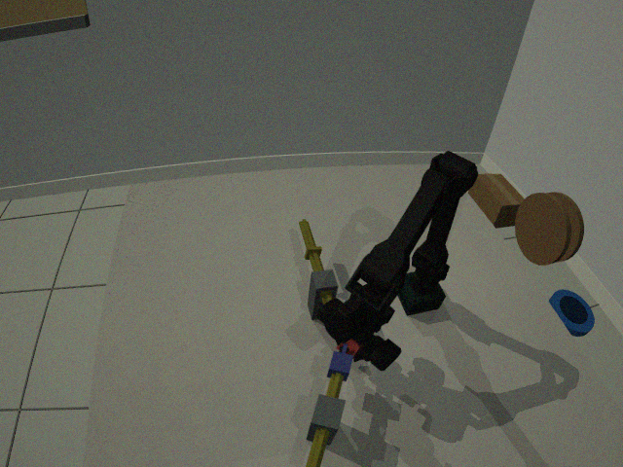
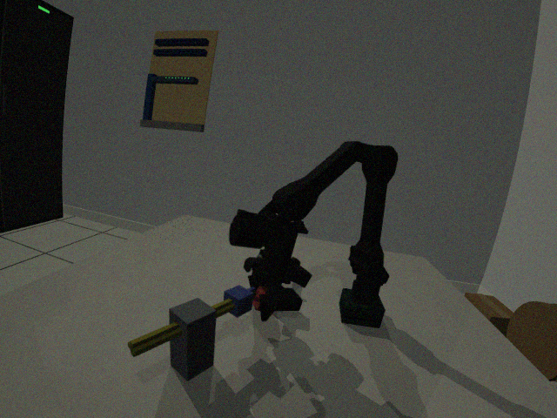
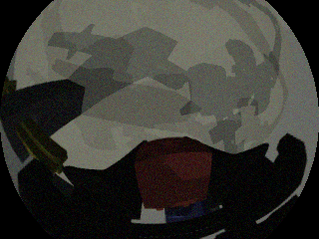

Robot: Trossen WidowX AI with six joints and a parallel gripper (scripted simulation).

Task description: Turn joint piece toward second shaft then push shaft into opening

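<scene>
My gripper tip is 40 mm below the red joint piece.
</scene>
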